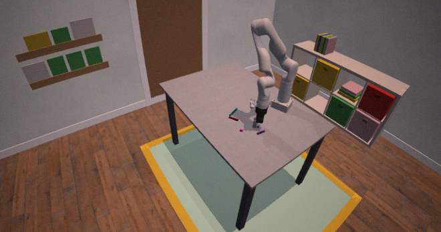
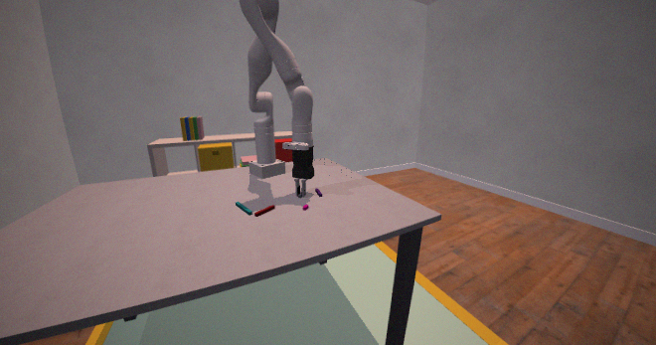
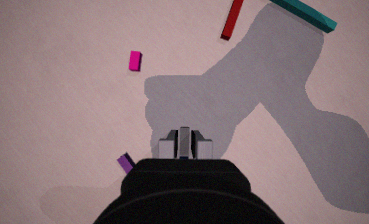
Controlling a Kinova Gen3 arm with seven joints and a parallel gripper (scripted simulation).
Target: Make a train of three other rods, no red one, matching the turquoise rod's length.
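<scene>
Now: hand 20 mm above the grey rod. The rest, counted from my hand: blue rod: 20 mm to the left, 20 mm below, 20 mm behind; then magenta rod: 100 mm ahead, 20 mm to the right, 20 mm below; then purple rod: 70 mm to the left, 20 mm below, 10 mm ahead.
</scene>
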